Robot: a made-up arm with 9 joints.
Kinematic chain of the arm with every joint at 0, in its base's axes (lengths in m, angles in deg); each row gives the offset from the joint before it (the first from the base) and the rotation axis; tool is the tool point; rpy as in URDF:
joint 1: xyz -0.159 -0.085 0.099 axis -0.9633 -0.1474 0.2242
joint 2: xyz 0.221 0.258 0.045 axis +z
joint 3: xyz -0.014 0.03 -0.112 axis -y
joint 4: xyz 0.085 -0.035 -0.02 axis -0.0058 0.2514 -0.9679
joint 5: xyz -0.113 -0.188 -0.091 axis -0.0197 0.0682 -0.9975
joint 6: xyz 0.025 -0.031 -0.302 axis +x
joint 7: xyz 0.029 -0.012 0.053 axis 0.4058 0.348 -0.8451
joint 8: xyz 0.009 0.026 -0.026 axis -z
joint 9: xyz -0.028 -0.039 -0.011 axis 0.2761 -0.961 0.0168
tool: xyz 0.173 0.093 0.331 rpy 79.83 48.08 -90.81
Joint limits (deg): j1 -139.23..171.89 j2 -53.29..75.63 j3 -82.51..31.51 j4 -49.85..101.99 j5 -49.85..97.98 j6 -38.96..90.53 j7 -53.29..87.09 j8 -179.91..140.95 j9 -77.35..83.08
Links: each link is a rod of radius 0.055 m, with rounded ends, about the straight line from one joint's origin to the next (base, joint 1, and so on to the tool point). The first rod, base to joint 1, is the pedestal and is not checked.
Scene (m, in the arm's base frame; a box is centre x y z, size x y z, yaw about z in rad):
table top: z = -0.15
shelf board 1: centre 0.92 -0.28 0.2 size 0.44 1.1 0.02 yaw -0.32
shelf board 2: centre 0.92 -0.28 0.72 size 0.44 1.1 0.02 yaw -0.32
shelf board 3: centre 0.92 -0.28 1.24 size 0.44 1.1 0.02 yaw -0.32
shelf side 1: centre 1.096 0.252 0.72 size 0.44 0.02 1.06 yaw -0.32
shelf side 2: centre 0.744 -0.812 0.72 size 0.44 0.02 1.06 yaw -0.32
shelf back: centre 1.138 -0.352 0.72 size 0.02 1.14 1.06 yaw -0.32
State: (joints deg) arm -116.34 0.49 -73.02 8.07 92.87 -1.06 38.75 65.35 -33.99
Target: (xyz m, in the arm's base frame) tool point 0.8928 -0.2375 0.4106
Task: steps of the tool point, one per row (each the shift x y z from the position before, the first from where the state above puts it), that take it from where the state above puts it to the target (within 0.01 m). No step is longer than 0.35 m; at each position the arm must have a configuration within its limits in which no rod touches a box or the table.
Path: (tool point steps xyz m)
1: -0.0721 0.2080 -0.0695
2: 0.0402 0.2431 -0.0372
3: 0.1589 0.2093 -0.0008
4: 0.2447 0.1110 0.0229
5: 0.3331 -0.0619 -0.0739
6: 0.2470 -0.1730 0.0856
7: 0.0796 -0.1890 0.1897
8: -0.0873 -0.1266 0.1921
9: 0.1325 -0.0494 -0.0031
10: 0.1122 -0.0338 -0.0065
11: 0.0818 -0.0250 0.0096

